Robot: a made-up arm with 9 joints. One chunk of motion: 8 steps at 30 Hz.
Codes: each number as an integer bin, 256 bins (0 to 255) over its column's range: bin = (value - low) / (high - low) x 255, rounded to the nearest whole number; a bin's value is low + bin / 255 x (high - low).
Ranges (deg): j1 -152.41..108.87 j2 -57.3..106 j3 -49.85..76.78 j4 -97.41..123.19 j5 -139.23..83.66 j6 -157..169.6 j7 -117.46..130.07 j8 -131.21..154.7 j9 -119.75..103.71
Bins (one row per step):
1: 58 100 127 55 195 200 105 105 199
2: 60 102 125 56 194 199 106 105 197
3: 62 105 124 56 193 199 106 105 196
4: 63 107 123 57 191 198 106 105 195
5: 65 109 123 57 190 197 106 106 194
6: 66 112 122 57 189 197 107 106 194
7: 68 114 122 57 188 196 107 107 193
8: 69 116 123 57 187 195 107 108 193
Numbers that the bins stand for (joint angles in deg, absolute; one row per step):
1: -92.98 6.74 13.22 -49.83 31.22 99.16 -15.54 -13.48 54.64
2: -90.93 8.02 12.22 -48.96 30.34 97.88 -14.57 -13.48 52.88
3: -88.88 9.94 11.73 -48.96 29.47 97.88 -14.57 -13.48 52.01
4: -87.86 11.22 11.23 -48.10 27.72 96.60 -14.57 -13.48 51.13
5: -85.81 12.50 11.23 -48.10 26.84 95.31 -14.57 -12.36 50.25
6: -84.78 14.42 10.73 -48.10 25.97 95.31 -13.59 -12.36 50.25
7: -82.74 15.70 10.73 -48.10 25.10 94.03 -13.59 -11.24 49.38
8: -81.71 16.99 11.23 -48.10 24.22 92.75 -13.59 -10.12 49.38

